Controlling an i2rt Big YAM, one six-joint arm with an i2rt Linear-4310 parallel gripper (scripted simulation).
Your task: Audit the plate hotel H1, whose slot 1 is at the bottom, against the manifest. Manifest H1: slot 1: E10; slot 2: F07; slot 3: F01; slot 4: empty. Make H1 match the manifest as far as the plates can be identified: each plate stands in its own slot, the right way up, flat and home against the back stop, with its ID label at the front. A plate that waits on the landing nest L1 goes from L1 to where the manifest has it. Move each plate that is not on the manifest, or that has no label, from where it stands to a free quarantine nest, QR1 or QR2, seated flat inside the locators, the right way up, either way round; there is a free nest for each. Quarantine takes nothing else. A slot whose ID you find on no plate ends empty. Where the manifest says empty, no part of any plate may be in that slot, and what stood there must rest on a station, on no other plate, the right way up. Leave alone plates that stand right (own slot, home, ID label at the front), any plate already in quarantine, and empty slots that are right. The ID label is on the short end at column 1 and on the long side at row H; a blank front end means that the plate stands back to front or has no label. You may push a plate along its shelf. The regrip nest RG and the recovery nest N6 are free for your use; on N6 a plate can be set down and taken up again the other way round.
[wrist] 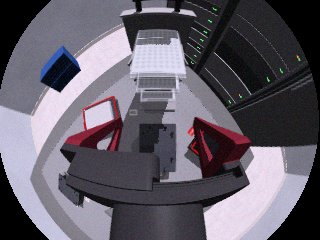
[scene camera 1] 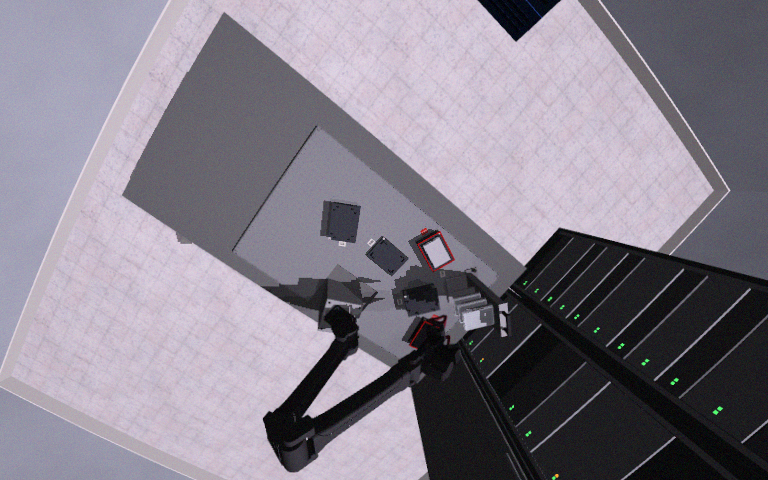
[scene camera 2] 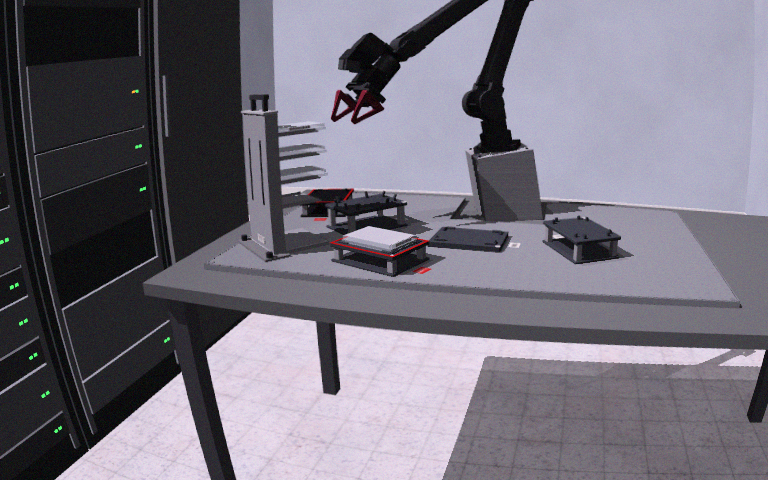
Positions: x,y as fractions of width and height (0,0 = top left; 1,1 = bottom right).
Scene:
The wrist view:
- my gripper: 0.49,0.51
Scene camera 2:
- my gripper: 0.45,0.25

